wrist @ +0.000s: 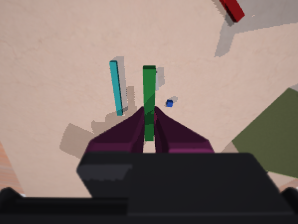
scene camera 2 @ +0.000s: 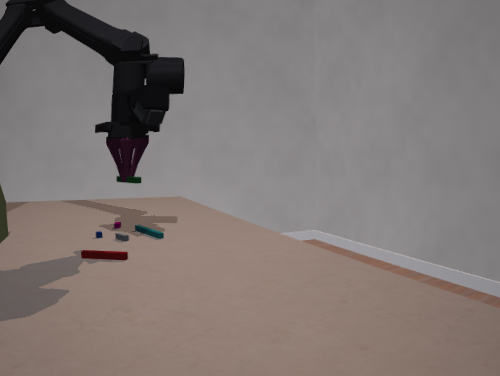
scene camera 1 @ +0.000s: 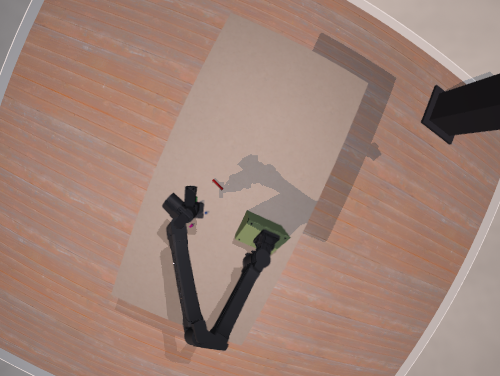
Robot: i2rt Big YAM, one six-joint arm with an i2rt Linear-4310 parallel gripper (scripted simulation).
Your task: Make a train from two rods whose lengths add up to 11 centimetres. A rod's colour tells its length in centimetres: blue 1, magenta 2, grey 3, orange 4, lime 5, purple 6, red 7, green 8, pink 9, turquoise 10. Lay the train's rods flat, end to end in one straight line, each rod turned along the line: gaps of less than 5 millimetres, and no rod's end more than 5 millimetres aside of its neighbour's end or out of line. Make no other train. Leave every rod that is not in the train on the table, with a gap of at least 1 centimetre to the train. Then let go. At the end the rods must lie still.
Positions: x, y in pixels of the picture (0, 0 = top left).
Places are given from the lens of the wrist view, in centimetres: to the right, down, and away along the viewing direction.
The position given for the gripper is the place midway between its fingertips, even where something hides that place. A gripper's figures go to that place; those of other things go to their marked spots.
gripper point(wrist: 149, 111): 0, 0, 13
green rod point(wrist: 149, 71): 0, -3, 10
